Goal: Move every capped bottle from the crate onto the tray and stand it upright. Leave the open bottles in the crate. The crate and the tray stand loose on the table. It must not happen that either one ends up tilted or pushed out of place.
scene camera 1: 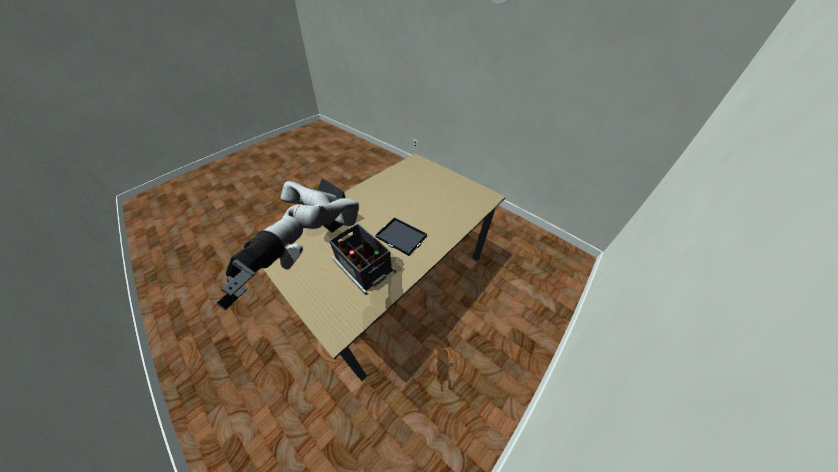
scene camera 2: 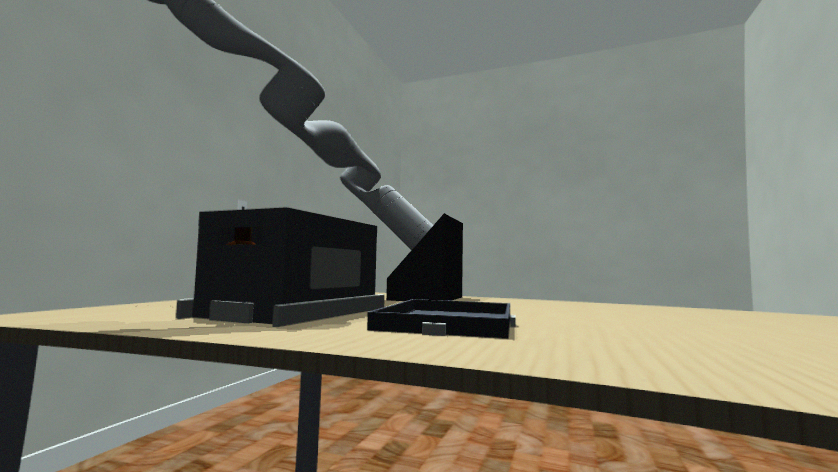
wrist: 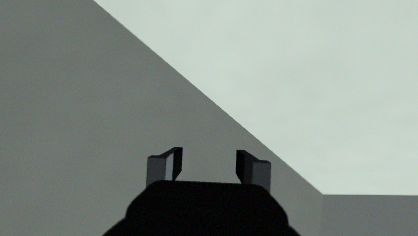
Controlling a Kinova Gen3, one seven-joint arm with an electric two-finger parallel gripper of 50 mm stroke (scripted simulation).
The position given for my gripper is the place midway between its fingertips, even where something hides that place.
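Note:
Black tray [scene camera 2: 399, 320], [scene camera 1: 404, 237]; in the wrist view, out of frame. Dark crate [scene camera 2: 304, 256]; out of frame in the wrist view. My gripper [scene camera 1: 223, 299], [wrist: 209, 160].

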